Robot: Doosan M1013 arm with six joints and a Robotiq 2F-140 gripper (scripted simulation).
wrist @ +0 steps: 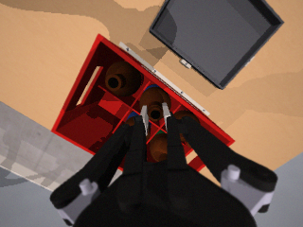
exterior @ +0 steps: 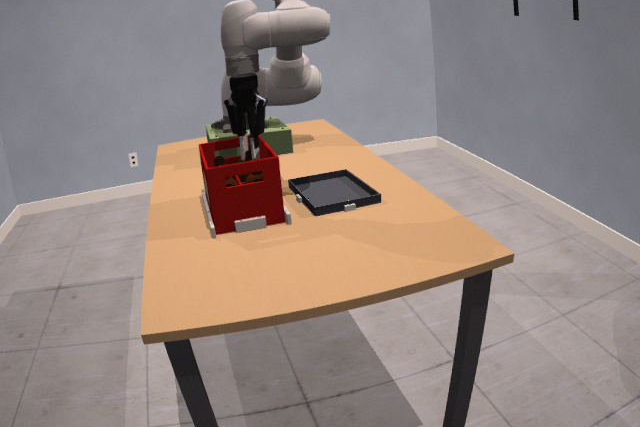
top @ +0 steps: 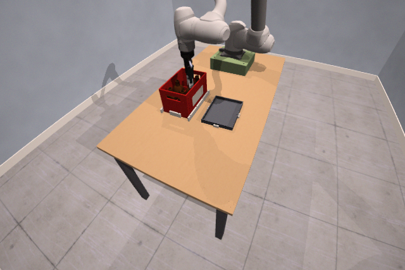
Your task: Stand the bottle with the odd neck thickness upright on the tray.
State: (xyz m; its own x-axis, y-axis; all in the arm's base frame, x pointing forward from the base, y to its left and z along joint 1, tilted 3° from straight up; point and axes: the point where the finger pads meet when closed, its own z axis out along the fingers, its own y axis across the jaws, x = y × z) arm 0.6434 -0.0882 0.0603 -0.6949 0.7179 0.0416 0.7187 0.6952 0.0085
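The red crate is 40 mm to the right of my hand and 90 mm below it. Also, from my hand: dark grey tray: 10 mm ahead, 220 mm to the left, 160 mm below; then glass bottle: 90 mm ahead, 90 mm to the right, 90 mm below.
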